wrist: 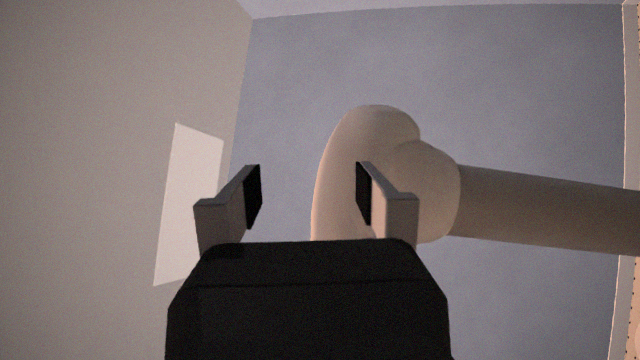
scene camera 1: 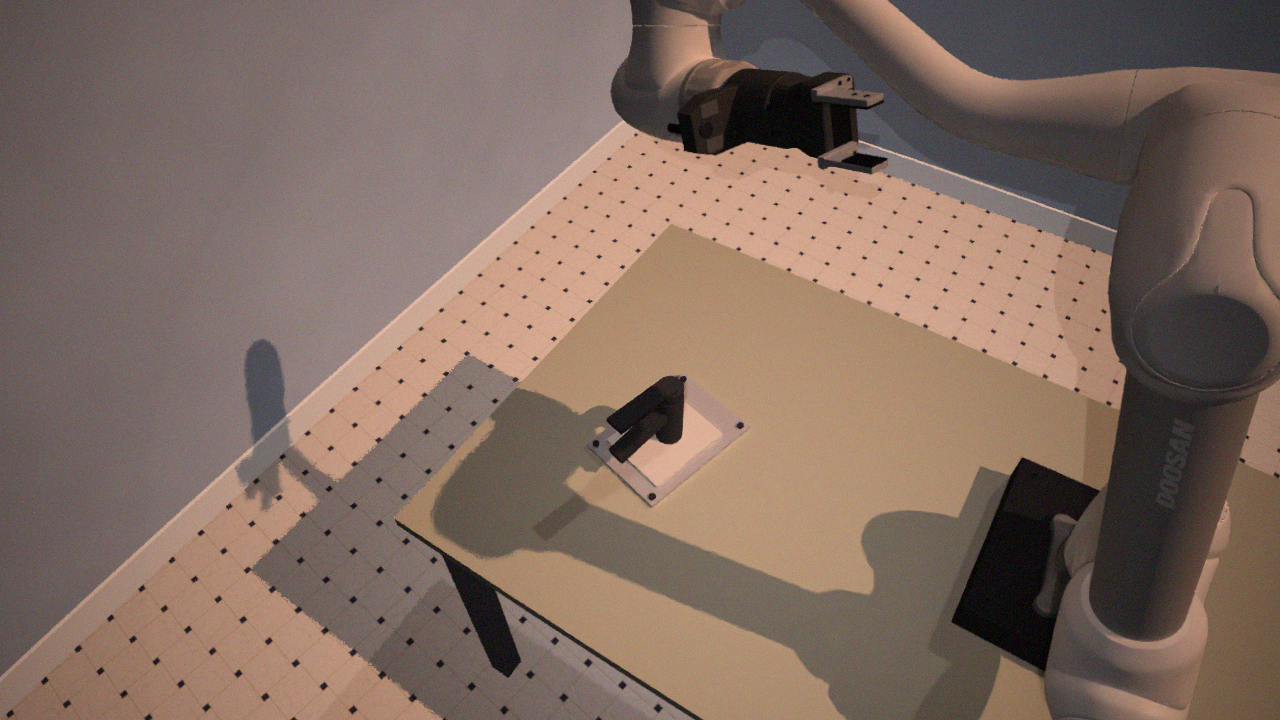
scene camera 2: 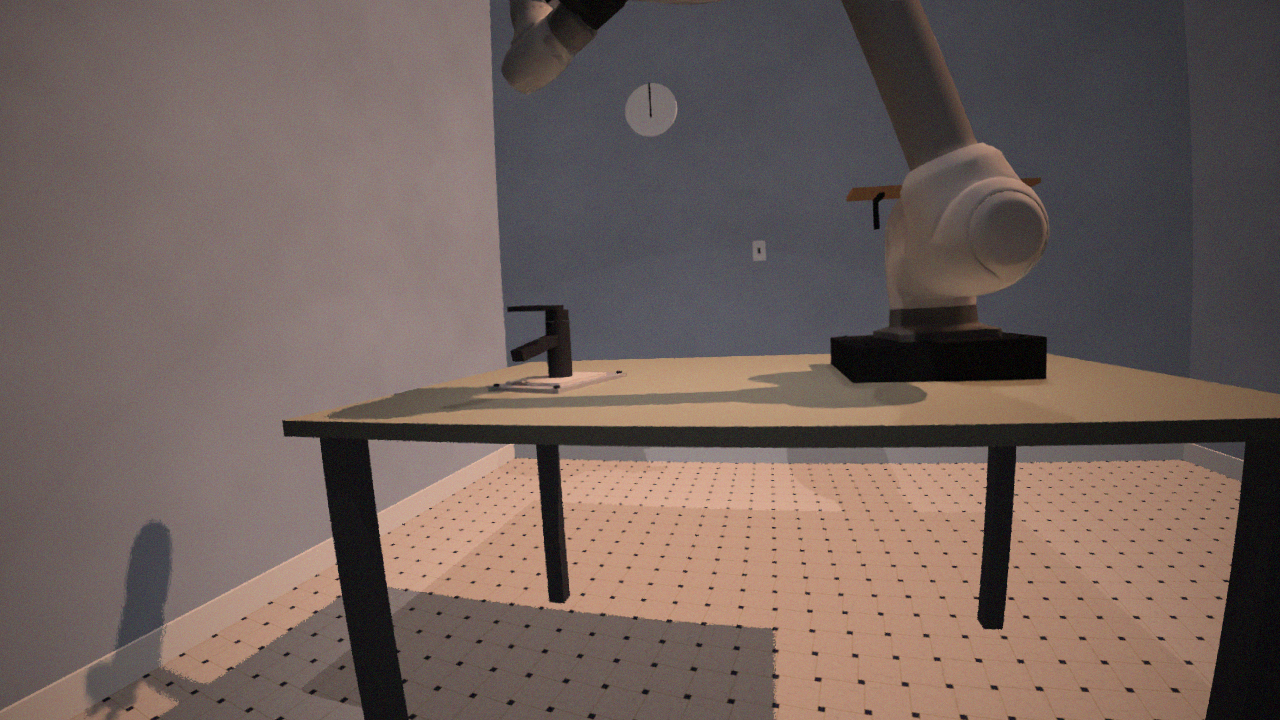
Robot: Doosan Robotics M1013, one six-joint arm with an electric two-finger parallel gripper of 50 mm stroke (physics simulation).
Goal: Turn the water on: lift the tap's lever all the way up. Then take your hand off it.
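Frame: origin at the arm's base, x back, y right, z up, level; millimetres.
Seen in the pictures: gripper, fingertip midpoint: (wrist: 308, 183) (scene camera 1: 877, 134); arm's base at its link origin: (scene camera 2: 932, 336).
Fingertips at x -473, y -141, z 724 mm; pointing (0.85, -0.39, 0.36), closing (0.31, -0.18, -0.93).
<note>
Offsets run from my fingertips to a thing's top centre. "spot": to the spot under its first point. Level surfaces: height alone.
A black tap {spot: dx -237, dy +112, dz -704 mm} (scene camera 1: 672, 420) (scene camera 2: 559, 347) stands upright on a pale square plate {spot: dx -254, dy +15, dz -781 mm} (scene camera 1: 637, 484) (scene camera 2: 583, 381) on the table. Its flat lever {dx -273, dy +74, dz -633 mm} (scene camera 1: 634, 407) (scene camera 2: 529, 308) sticks out from the top of the body, about level, above the spout {dx -276, dy +66, dz -690 mm} (scene camera 1: 637, 438) (scene camera 2: 533, 348), which slopes down on the same side. My gripper (scene camera 1: 878, 132) (wrist: 308, 183) is open and empty, high above the table and well apart from the tap, with its fingers pointing sideways. The tap does not show in the wrist view. The fingers do not show in scene camera 2.
The table {dz -789 mm} (scene camera 1: 787, 358) (scene camera 2: 680, 411) carries the robot's black base block (scene camera 1: 1002, 555) (scene camera 2: 939, 358) on the right. A plain wall (scene camera 1: 223, 179) (scene camera 2: 250, 223) rises beyond the tap's side of the table. In the wrist view, part of the arm (wrist: 525, 210) shows behind the fingers.
</note>
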